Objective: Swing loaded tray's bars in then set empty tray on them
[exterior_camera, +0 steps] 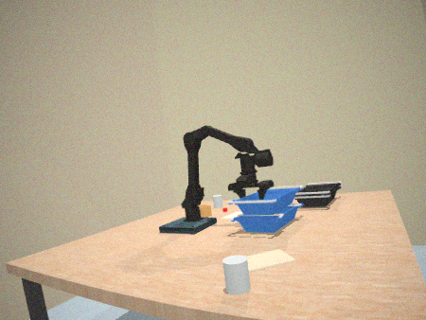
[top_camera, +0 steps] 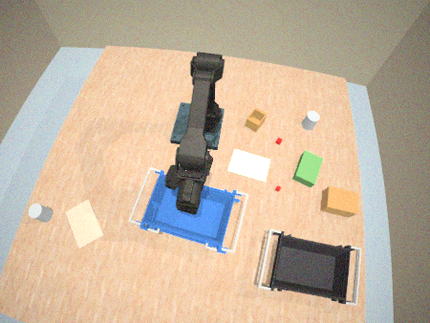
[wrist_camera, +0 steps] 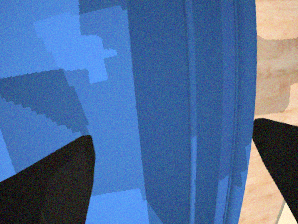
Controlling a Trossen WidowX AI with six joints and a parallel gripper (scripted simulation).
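The blue tray lies 7 cm ahead of my gripper tip and 3 cm above it. The rest, counted from my gripper tip: green block: 37 cm to the left, 23 cm behind, 6 cm below; small brown box: 38 cm behind, 13 cm to the left, 6 cm below; orange box: 51 cm to the left, 13 cm behind, 5 cm below.
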